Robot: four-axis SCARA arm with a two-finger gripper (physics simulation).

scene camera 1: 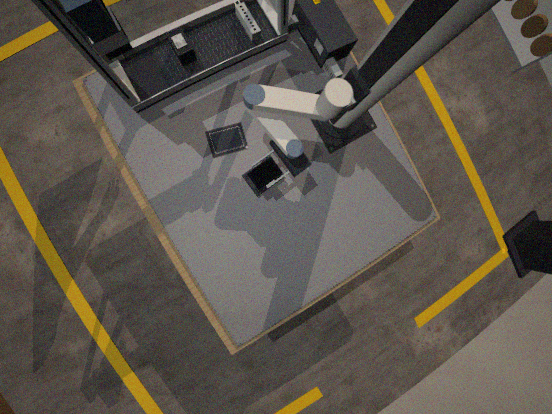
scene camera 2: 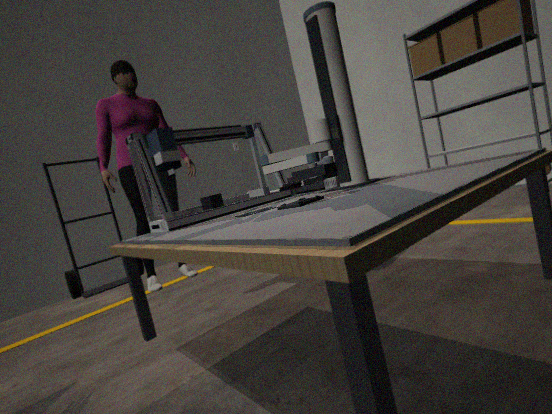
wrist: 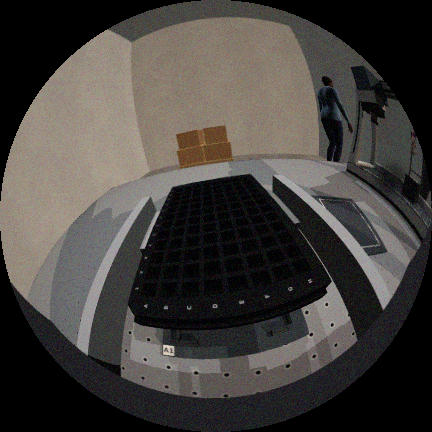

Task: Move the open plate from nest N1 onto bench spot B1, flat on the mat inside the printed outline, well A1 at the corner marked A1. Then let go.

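Frame: origin at the arm's base, x left, y back, z up, level; metres.
Seen in the pictures: gripper, fingertip midpoint: (scene camera 1: 259, 177) (scene camera 2: 291, 185) (wrist: 212, 194); arm's base, origin of the base link: (scene camera 1: 338, 115).
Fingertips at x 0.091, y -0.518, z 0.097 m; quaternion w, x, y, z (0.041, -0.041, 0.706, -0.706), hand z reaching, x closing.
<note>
Offsets run from my fingertips to a thing's middle. "spot": to the spot under its first point.
The black open plate @(dy +0.029, dx -0.003, dz -0.005 m) (scene camera 1: 264, 173) (wrist: 220, 250) is level between the two fingers of my gripper (scene camera 1: 270, 172) (wrist: 212, 194), which is shut on its long sides. In the wrist view its letters A to H run along the near edge, with A at the left. The plate is raised above nest N1 @(dy +0.029, dx -0.003, dz -0.076 m) (scene camera 2: 301, 201) (wrist: 225, 342), whose A1 label @(spot: dy +0.111, dx +0.043, dz -0.072 m) (wrist: 168, 350) shows at the near left. Bench spot B1 @(spot: dy -0.039, dx -0.231, dz -0.083 m) (scene camera 1: 226, 140) (wrist: 350, 225), a dark rectangle with a pale printed outline, lies beside the nest, apart from the plate. Its corner mark A1 is not readable.
A gantry frame (scene camera 1: 212, 71) (scene camera 2: 212, 132) with a dark deck stands along the table's far side. A dark box @(spot: dy +0.607, dx -0.438, dz +0.030 m) (scene camera 1: 327, 30) stands next to it. The arm's column (scene camera 2: 345, 95) rises from the table. A person (scene camera 2: 131, 120) stands behind the gantry frame.
</note>
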